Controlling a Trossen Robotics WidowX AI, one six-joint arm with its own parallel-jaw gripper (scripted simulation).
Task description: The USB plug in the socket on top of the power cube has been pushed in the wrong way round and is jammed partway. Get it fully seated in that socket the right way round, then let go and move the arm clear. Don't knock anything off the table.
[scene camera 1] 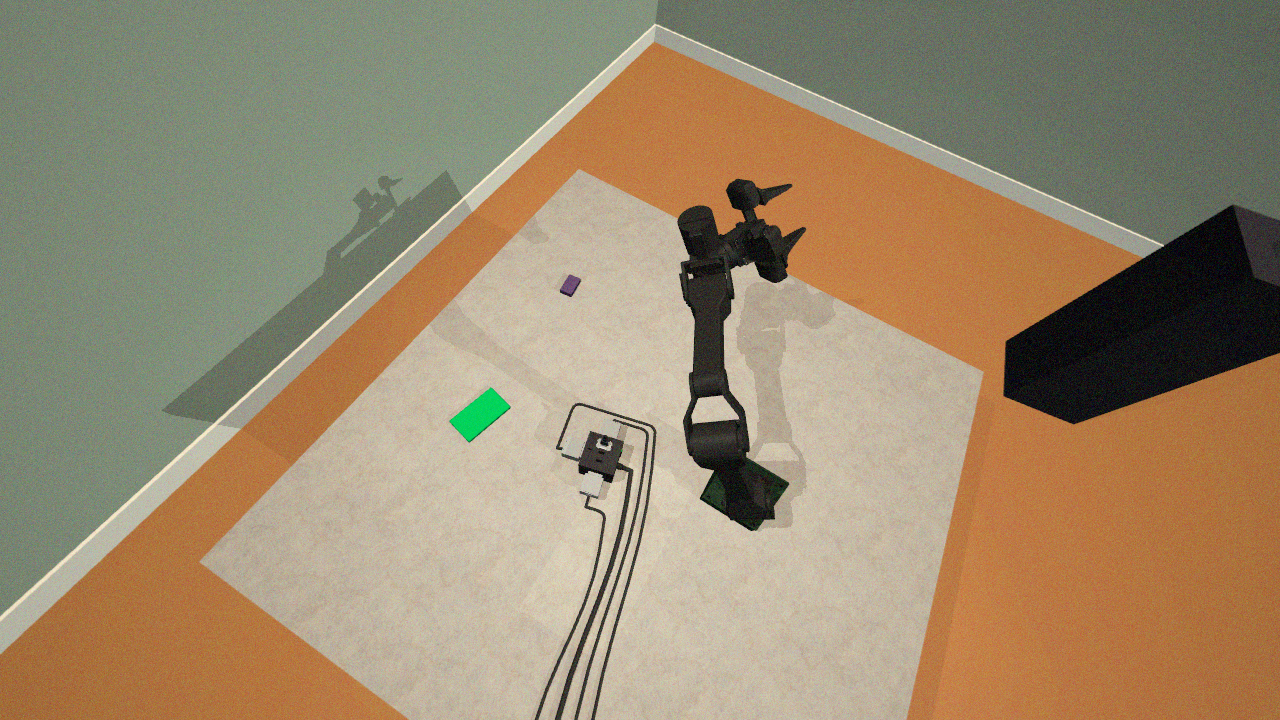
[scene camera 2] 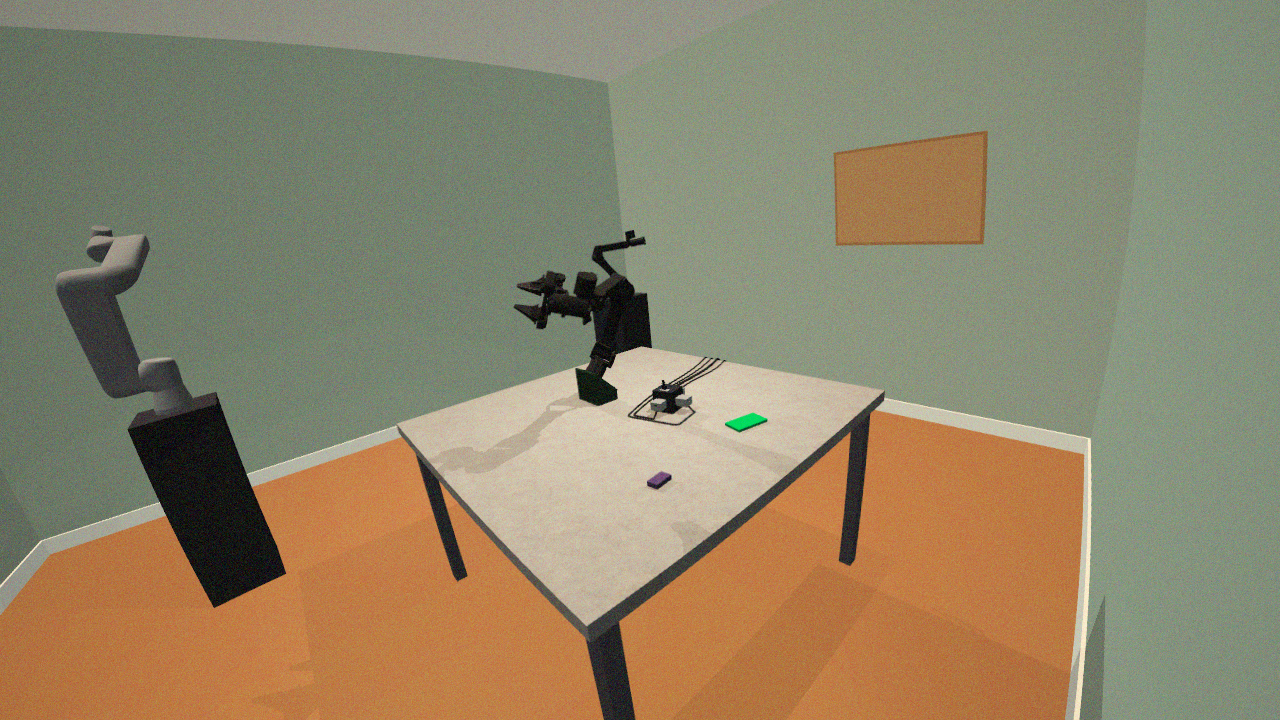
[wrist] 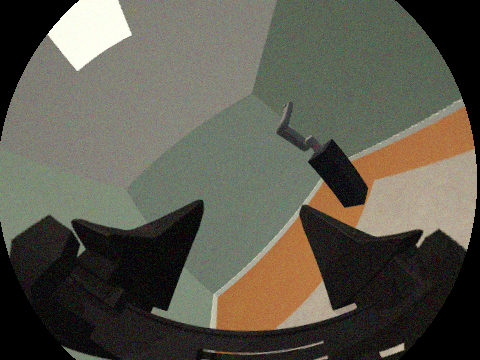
Scene:
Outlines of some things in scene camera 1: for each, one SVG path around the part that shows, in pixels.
My gripper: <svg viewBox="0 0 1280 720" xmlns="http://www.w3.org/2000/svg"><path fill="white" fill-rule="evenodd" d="M736 179L729 183L726 192L732 207L742 211L745 222L738 222L735 224L736 227L724 235L720 234L721 245L730 257L732 269L736 266L742 267L754 262L760 277L772 283L781 282L788 277L785 269L788 267L788 254L804 234L806 228L801 227L782 237L778 226L769 226L765 223L764 219L757 219L754 208L758 204L765 206L769 200L790 189L792 184L760 189L755 186L753 181Z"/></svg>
A green flat card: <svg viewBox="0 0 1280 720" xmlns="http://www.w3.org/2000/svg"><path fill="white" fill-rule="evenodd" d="M492 388L489 388L449 421L469 443L511 408Z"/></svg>

